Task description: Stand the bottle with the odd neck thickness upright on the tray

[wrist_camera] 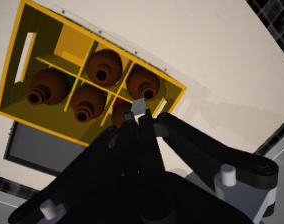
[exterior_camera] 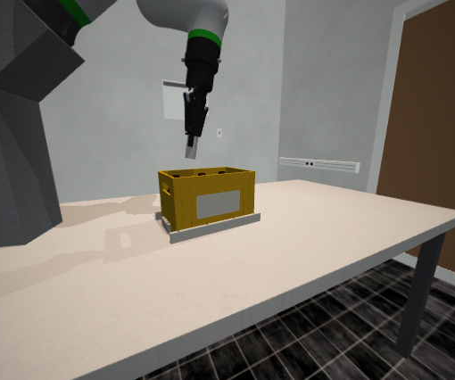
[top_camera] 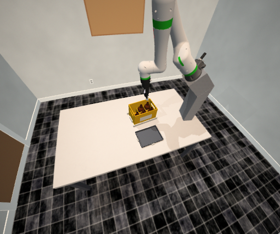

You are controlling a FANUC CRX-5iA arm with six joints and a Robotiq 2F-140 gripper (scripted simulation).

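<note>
The crate lies 70 mm ahead of my hand, 20 mm to the left of it and 170 mm below it. Round my hand: brown bottle 80 mm ahead, 60 mm to the left, 170 mm below; then dark grey tray 180 mm ahead, 280 mm to the left, 240 mm below.
</note>
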